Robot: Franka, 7 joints.
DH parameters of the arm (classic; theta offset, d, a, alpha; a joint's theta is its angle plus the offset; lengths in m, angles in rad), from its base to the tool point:
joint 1: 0 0.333 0 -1.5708
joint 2: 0 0 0 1.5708
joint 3: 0 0.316 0.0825 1.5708
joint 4: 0 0 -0.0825 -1.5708
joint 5: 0 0.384 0 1.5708
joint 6: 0 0 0.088 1.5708
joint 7: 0 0.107 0 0
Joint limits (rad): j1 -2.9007..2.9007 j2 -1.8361..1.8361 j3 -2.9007..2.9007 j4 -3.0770..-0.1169 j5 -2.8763..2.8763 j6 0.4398..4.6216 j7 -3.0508..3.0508
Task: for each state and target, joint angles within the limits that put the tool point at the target. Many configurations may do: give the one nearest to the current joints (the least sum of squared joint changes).
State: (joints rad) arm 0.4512 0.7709 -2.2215 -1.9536 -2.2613 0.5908 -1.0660
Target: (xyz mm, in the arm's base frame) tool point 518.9 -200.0 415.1
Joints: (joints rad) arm 0.6419 1.3117 -1.3920 -2.0834 -2.4049 0.5267 -1.0660
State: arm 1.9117 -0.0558 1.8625 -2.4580 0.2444 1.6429 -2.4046
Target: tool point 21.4 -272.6 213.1
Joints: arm 2.3478 -0.0198 2.3028 -2.6905 0.3802 1.5642 -2.4046
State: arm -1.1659 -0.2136 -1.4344 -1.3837 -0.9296 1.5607 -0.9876
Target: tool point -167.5 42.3 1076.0
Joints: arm -1.3135 0.0961 -1.7610 -0.3046 -1.1942 1.1828 -0.9876
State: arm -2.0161 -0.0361 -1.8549 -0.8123 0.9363 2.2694 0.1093
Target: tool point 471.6 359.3 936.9
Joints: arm -2.9007 -0.4052 -2.4307 -0.6819 0.9221 2.3766 0.1093
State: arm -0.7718 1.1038 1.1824 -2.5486 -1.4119 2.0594 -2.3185
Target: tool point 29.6 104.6 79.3
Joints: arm -0.7230 1.0186 0.8326 -3.0352 -1.3575 1.8613 -2.3185
